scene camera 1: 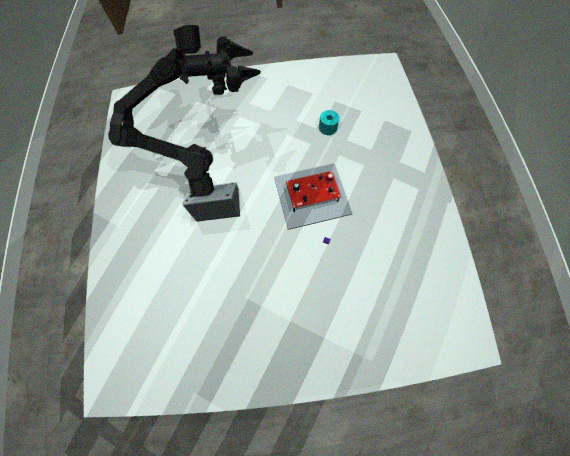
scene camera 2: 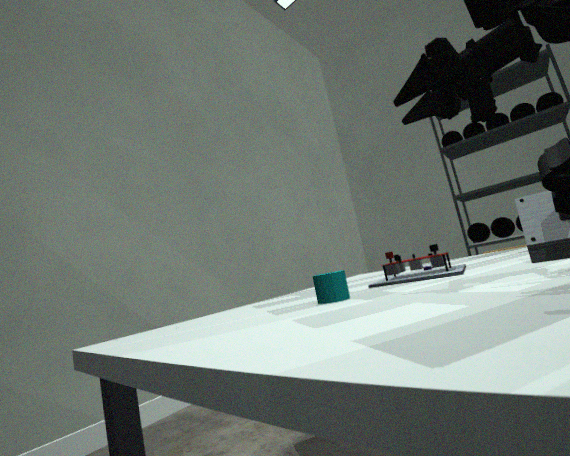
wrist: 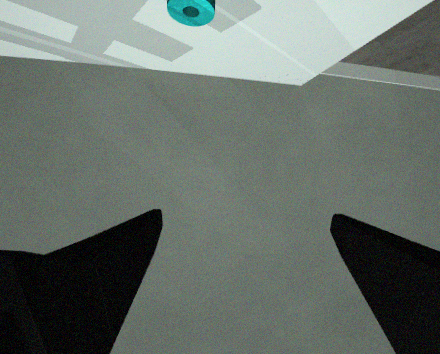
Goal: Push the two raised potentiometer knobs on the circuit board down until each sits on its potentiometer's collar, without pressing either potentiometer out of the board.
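Frame: origin at the arm's base, x ahead, y left, z up, level; metres.
Seen in the pictures: gripper, fingertip midpoint: [scene camera 1: 256,62] [scene camera 2: 398,114] [wrist: 246,219]; arm's base, link origin: [scene camera 1: 202,193].
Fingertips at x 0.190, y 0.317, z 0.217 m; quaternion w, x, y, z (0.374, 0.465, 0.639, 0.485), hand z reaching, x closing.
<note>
Pixels of each thing's middle, then the offset from my fingertips to it. Level surfaces: height alone.
- red circuit board, surface height: dz -0.261 m
- teal cylinder, body centre: [scene camera 2: 331,286] [scene camera 1: 328,122] dz -0.280, dx +0.236, dy -0.008 m
- small purple cube, body centre: [scene camera 1: 326,240] dz -0.303, dx +0.199, dy -0.456 m
The red circuit board [scene camera 1: 320,194] stands on short legs on a grey base plate [scene camera 1: 286,218] [scene camera 2: 462,270]. Two knobs stick up above the board: one [scene camera 1: 296,186] [scene camera 2: 434,247] at its end near the arm's base, and one [scene camera 1: 330,176] [scene camera 2: 389,255] at its far corner, which looks red in scene camera 2. Both stand clear above the board there; the collars are too small to make out. My gripper [scene camera 1: 256,62] [scene camera 2: 399,114] [wrist: 246,219] is open and empty, high above the table's back edge, well away from the board. The board does not show in the wrist view.
A teal cylinder [scene camera 1: 329,123] [scene camera 2: 331,287] [wrist: 191,12] with a hole in its top stands behind the board. A small purple cube [scene camera 1: 327,240] lies in front of the base plate. The arm's base [scene camera 1: 215,205] stands left of the board. A shelf rack [scene camera 2: 505,132] stands in the background.
</note>
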